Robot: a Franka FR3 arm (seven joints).
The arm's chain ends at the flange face. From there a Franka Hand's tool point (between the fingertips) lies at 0.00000 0.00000 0.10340 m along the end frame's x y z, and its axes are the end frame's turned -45 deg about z.
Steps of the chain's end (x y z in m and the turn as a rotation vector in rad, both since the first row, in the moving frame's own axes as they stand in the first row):
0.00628, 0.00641, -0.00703, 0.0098, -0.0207, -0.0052
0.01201, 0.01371, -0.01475, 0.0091, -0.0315, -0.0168
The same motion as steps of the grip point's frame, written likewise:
-0.00089, 0.00675, -0.00706, 0.0216, -0.0077, -0.0052
-0.00286, 0.01523, -0.01481, 0.0287, -0.0158, -0.0168

